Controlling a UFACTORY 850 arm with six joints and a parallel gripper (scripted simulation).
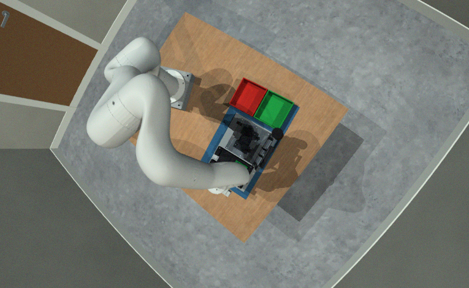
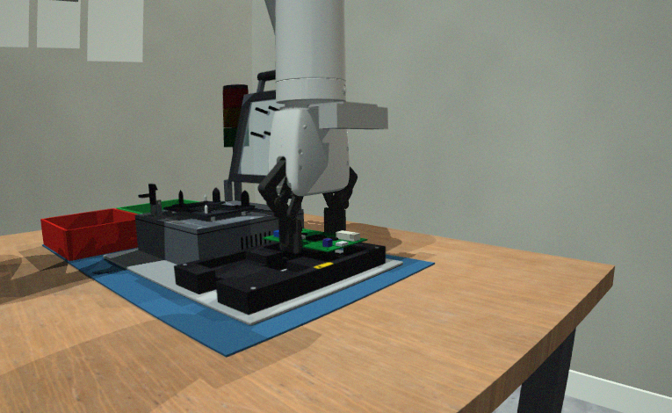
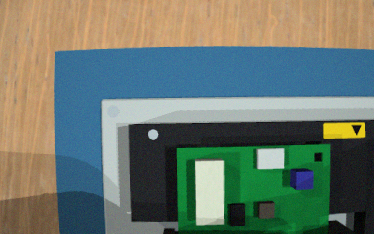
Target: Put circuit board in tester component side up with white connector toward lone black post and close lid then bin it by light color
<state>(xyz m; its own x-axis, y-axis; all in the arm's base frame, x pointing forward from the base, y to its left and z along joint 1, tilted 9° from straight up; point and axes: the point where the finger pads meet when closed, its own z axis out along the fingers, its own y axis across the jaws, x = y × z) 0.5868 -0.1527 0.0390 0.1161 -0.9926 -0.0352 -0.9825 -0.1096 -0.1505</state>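
The see-through lid is 180 mm to the left of my hand, 140 mm above it and 60 mm ahead of it. The rest, counted from my hand: black hook (210 mm to the left, 130 mm behind, 40 mm above); green circuit board (right at my hand); green bin (370 mm to the left, 40 mm behind, 30 mm below).
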